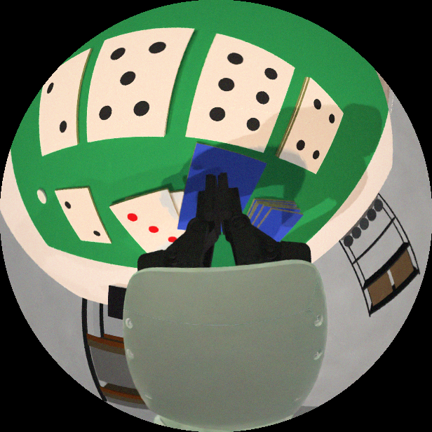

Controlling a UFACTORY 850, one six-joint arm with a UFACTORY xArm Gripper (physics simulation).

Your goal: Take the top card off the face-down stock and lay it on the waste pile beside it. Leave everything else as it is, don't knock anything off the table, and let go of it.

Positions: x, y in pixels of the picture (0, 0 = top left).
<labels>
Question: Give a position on a black-pip card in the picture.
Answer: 317, 117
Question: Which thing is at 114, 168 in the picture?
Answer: A green mat.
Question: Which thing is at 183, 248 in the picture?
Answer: My gripper.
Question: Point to a black-pip card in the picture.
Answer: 132, 81
</labels>
